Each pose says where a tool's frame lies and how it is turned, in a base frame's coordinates. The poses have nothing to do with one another.
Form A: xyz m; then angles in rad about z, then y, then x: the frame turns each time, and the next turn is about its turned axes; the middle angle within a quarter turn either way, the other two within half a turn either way.
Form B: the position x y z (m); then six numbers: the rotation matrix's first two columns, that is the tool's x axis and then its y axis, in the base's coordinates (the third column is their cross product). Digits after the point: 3 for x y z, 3 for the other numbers.
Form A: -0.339 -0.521 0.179 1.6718 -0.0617 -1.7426
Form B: -0.339 -0.521 0.179 -0.101 0.993 0.062 0.164 0.078 -0.983
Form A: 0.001 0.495 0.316 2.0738 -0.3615 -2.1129
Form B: 0.001 0.495 0.316 -0.451 0.820 0.354 0.306 0.514 -0.801
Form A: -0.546 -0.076 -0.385 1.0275 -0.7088 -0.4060
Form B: -0.546 -0.076 -0.385 0.392 0.650 0.651 -0.654 0.695 -0.300
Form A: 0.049 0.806 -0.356 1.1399 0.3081 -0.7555
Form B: 0.049 0.806 -0.356 0.398 0.866 -0.303 -0.748 0.115 -0.653
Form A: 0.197 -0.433 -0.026 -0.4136 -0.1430 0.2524
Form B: 0.197 -0.433 -0.026 0.906 -0.398 0.143 0.357 0.901 0.247
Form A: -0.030 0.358 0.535 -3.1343 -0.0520 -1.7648
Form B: -0.030 0.358 0.535 -0.999 -0.007 0.052 -0.052 0.192 -0.980
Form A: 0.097 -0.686 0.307 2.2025 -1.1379 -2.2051
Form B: 0.097 -0.686 0.307 -0.248 0.339 0.908 0.046 0.940 -0.338
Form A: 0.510 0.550 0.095 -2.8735 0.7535 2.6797
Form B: 0.510 0.550 0.095 -0.703 -0.193 -0.684 -0.531 0.782 0.325
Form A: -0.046 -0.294 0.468 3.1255 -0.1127 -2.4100
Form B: -0.046 -0.294 0.468 -0.994 0.016 0.112 -0.063 0.745 -0.664
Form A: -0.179 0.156 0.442 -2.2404 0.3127 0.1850
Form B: -0.179 0.156 0.442 -0.591 -0.746 -0.308 0.736 -0.654 0.175
